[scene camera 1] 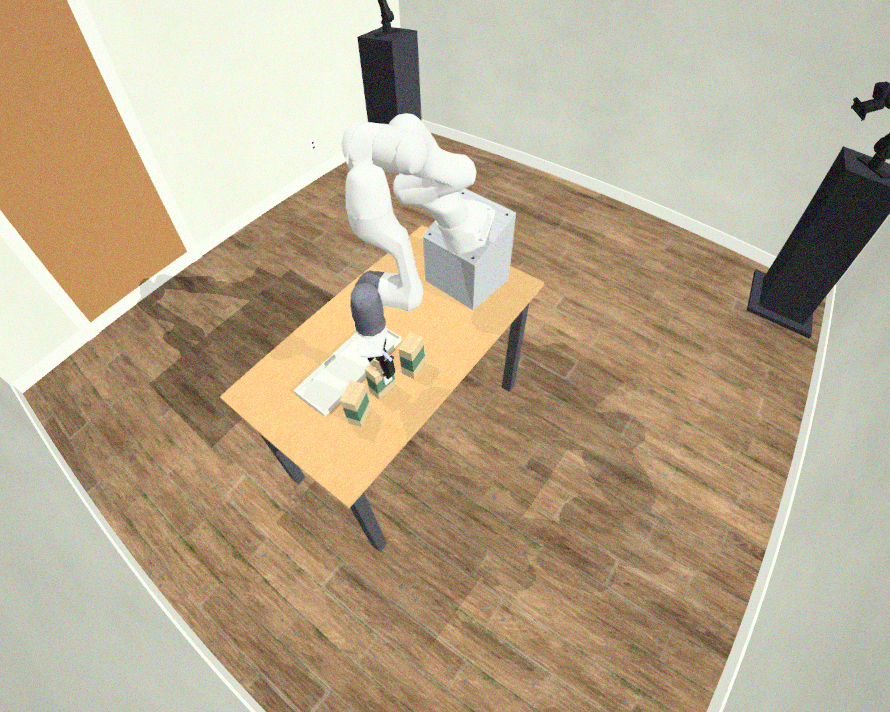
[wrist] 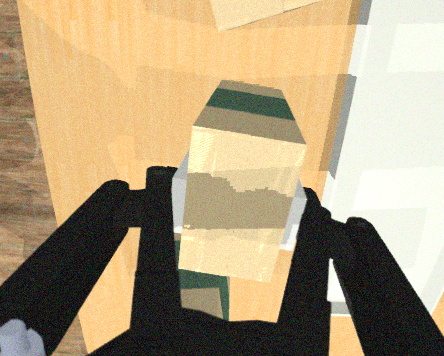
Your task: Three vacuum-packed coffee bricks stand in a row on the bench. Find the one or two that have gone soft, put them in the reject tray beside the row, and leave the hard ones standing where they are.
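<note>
Three tan coffee bricks with green bands stand upright in a row. My gripper [scene camera 1: 383, 374] [wrist: 239, 166] is shut on the middle brick [scene camera 1: 376, 380] [wrist: 240, 200], with a pale pad against each side. The brick stands upright, slightly turned between the pads in the wrist view. The near-end brick [scene camera 1: 354, 405] [wrist: 265, 11] stands apart from it, partly cut off at the top of the wrist view. The brick nearest the robot base [scene camera 1: 411, 356] [wrist: 201, 300] shows partly behind the gripper body in the wrist view. The white reject tray [scene camera 1: 322, 383] [wrist: 400, 125] lies beside the row.
The wooden bench [scene camera 1: 282, 404] [wrist: 95, 115] carries the bricks and tray. The grey robot base block [scene camera 1: 452, 273] stands at its far end. The tray's raised rim runs close along the row. The bench edge lies on the opposite side of the row from the tray.
</note>
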